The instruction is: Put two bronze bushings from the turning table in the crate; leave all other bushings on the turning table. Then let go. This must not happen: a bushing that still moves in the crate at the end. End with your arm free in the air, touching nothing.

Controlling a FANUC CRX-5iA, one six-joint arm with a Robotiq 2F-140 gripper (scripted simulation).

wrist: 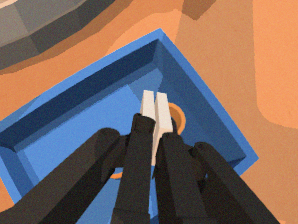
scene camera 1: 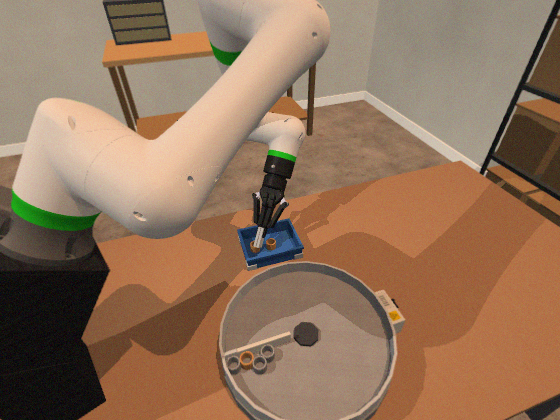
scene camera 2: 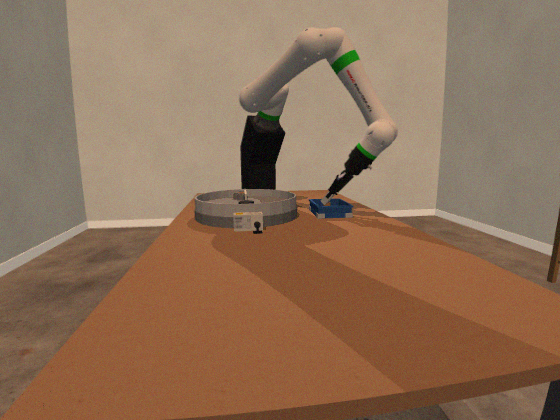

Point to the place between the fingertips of my gripper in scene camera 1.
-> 257,246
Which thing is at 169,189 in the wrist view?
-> My gripper.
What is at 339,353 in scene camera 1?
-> A turning table.
